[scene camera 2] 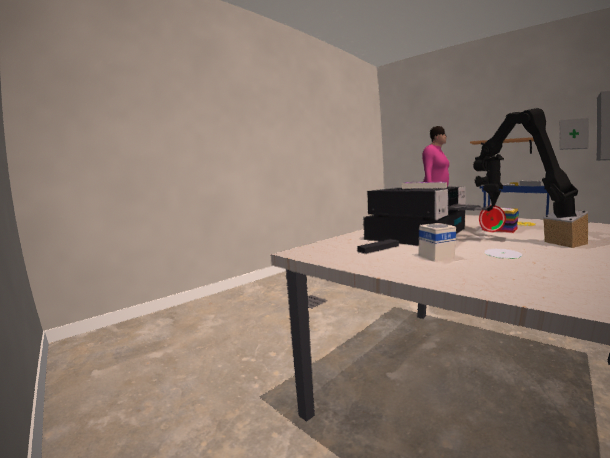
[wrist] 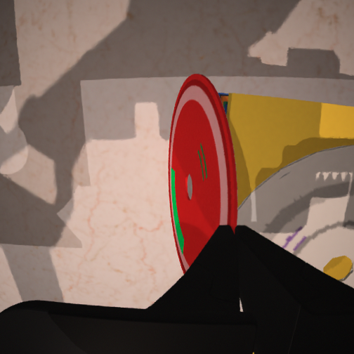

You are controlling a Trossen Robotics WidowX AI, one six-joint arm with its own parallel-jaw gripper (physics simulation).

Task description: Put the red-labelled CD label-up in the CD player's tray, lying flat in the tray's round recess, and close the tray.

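Places are measured from the arm's base along level axes (x ahead, y left, z up), in metres.
Pixels of known places: gripper, between the fingertips: (scene camera 2: 493, 206); arm's base, origin of its link: (scene camera 2: 565, 214).
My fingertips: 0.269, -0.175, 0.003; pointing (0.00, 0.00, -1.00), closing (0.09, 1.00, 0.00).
Note:
For each thing: its top centre in the pictures, then the offset to it from my fingertips, as dx, dy, dz. Level surfaces: height alone.
- red-labelled CD, centre of its top: (scene camera 2: 492, 205) +0.002, +0.016, +0.004
- CD player's dark tray, centre of its top: (scene camera 2: 460, 205) +0.120, +0.200, +0.018
- white disc, centre of its top: (scene camera 2: 503, 253) -0.060, +0.405, -0.110
- table, height of its surface: dz -0.111
- white-and-blue box, centre of its top: (scene camera 2: 437, 226) +0.135, +0.524, -0.015
- black remote, centre of its top: (scene camera 2: 378, 243) +0.345, +0.504, -0.091
The red-labelled CD (scene camera 2: 487, 214) (wrist: 200, 130) stands upright on edge in the air, its red label with a green patch facing scene camera 2. My gripper (scene camera 2: 493, 205) (wrist: 230, 236) is shut on the CD's rim, with the disc hanging below the fingertips in the scene view. The CD player's dark tray (scene camera 2: 465, 206) sticks out to the right from the stacked black units (scene camera 2: 407, 202), left of the CD and a little above its centre. The tray's recess cannot be made out, and the tray does not show in the wrist view.
A stack of coloured cases (scene camera 2: 511, 220) with a yellow top (wrist: 280, 117) stands just beyond the CD. A white disc (scene camera 2: 503, 254) lies flat on the table (scene camera 2: 400, 270). A white-and-blue box (scene camera 2: 437, 242) and a black remote (scene camera 2: 378, 246) are near the units.

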